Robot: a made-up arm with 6 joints. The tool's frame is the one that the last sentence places. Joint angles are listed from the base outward.
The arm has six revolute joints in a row. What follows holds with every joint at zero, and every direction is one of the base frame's.
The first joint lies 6 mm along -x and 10 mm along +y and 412 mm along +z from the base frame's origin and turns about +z.
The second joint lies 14 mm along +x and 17 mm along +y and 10 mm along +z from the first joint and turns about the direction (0.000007, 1, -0.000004).
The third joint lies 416 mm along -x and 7 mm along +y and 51 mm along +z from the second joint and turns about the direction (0.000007, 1, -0.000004).
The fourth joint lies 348 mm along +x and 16 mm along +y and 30 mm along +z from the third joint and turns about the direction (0.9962, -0.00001, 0.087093).
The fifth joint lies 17 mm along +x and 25 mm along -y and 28 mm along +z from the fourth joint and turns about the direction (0.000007, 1, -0.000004).
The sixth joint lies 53 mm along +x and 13 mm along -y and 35 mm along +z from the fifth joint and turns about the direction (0.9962, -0.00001, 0.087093).
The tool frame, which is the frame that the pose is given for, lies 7 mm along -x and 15 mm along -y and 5 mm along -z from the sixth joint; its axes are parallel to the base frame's.
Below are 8 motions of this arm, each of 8 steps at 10 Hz.
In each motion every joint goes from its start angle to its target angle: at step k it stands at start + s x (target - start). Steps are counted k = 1, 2, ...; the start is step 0. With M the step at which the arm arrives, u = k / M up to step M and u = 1 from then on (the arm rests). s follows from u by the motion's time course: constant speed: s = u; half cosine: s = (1 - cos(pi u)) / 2; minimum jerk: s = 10 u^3 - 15 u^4 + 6 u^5.
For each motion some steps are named. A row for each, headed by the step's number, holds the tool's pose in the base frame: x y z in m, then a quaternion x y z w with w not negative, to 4 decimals.
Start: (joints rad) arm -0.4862 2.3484 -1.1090 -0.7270 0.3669 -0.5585
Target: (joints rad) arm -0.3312 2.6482 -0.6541 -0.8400 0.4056 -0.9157
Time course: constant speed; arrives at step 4
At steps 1, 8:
1: 0.4782 -0.1886 0.2568 -0.3660 0.7321 0.2560 0.5143
8: 0.3146 -0.0594 0.1475 -0.3457 0.7014 0.5633 0.2671

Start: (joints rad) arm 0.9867 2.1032 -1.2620 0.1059 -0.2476 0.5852
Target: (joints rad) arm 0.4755 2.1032 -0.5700 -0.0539 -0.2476 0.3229
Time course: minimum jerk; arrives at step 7
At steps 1, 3, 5, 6, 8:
1: 0.3417 0.4984 0.5045 0.1537 0.3979 0.3480 0.8348
3: 0.3751 0.3843 0.4358 0.0741 0.4606 0.2567 0.8464
5: 0.3557 0.2213 0.3677 -0.0092 0.5705 0.1482 0.8078
6: 0.3397 0.1844 0.3567 -0.0230 0.6001 0.1267 0.7895
8: 0.3361 0.1776 0.3550 -0.0253 0.6059 0.1229 0.7856

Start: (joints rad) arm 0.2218 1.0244 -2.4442 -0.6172 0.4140 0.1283
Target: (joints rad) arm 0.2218 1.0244 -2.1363 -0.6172 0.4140 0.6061
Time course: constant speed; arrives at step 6
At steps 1, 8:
1: -0.1671 -0.0121 1.2294 -0.0337 -0.4664 -0.1012 0.8781
8: -0.0572 0.0134 1.2124 0.1074 -0.3639 0.0047 0.9252

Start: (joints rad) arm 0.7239 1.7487 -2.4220 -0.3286 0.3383 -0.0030
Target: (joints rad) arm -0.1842 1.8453 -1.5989 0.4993 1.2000 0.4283
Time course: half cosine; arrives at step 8
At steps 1, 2, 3, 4, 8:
1: 0.3226 0.2796 1.1374 -0.0648 -0.1637 0.2551 0.9507
2: 0.3833 0.2640 1.0984 -0.0427 -0.0531 0.2387 0.9687
3: 0.4635 0.2212 1.0317 0.0104 0.1108 0.1977 0.9739
4: 0.5334 0.1464 0.9442 0.1014 0.2909 0.1310 0.9423
8: 0.5549 -0.0927 0.7105 0.4280 0.6140 -0.0543 0.6610

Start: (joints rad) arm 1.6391 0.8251 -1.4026 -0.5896 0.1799 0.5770
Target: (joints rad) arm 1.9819 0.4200 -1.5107 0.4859 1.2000 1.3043
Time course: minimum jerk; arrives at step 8
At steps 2, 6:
2: -0.0218 0.0488 1.0639 0.2153 -0.0473 0.6997 0.6796
6: 0.0384 -0.1229 1.0071 0.2564 0.5842 0.7174 0.2798

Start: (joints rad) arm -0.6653 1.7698 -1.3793 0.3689 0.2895 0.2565
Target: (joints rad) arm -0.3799 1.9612 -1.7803 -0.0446 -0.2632 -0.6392
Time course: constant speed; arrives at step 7
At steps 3, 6, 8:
3: 0.4926 -0.3170 0.7581 0.0782 0.1602 -0.2618 0.9485
6: 0.5584 -0.2581 0.8090 -0.2370 0.0641 -0.2214 0.9438
8: 0.5765 -0.2326 0.8243 -0.3342 0.0229 -0.2145 0.9175

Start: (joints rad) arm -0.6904 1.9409 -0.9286 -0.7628 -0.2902 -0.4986
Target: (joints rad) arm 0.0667 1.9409 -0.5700 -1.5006 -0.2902 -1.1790
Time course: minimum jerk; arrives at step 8
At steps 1, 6, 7, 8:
1: 0.4361 -0.2785 0.5192 -0.4156 0.4234 -0.0082 0.8049
6: 0.3920 0.1177 0.4282 -0.7769 0.0758 0.5342 0.3245
7: 0.3671 0.1472 0.4212 -0.7831 0.0177 0.5651 0.2590
8: 0.3622 0.1522 0.4199 -0.7835 0.0068 0.5702 0.2468

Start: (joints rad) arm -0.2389 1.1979 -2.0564 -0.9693 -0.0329 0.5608
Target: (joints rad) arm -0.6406 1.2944 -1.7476 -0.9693 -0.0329 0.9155
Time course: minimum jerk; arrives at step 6
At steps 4, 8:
4: 0.2272 -0.0749 1.1284 -0.1376 -0.2468 -0.2732 0.9195
8: 0.2457 -0.1137 1.1022 -0.1018 -0.2127 -0.3018 0.9237

